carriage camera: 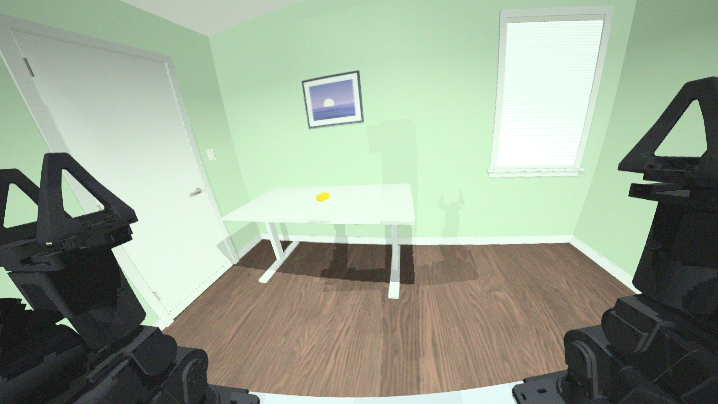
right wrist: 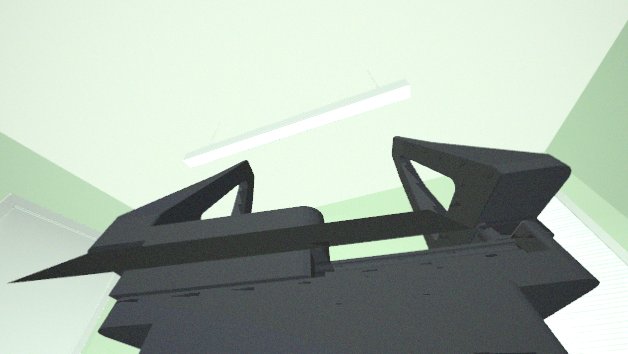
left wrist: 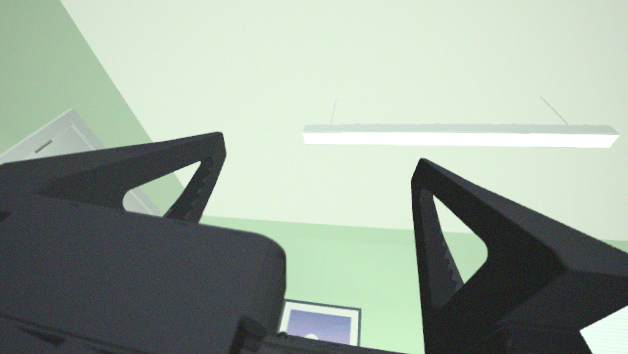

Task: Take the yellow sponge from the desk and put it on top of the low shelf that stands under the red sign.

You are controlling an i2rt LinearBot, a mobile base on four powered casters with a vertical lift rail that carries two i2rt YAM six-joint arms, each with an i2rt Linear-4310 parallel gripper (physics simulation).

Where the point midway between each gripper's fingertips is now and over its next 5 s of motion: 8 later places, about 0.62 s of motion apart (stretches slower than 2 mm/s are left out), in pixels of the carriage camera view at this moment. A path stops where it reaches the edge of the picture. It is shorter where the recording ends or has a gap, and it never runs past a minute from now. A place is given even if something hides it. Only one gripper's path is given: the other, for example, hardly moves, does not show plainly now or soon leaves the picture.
The left gripper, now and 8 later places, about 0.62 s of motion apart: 29,161; 97,152; 193,140; 259,133; 293,131; 308,130; 310,129; 311,130; 314,122
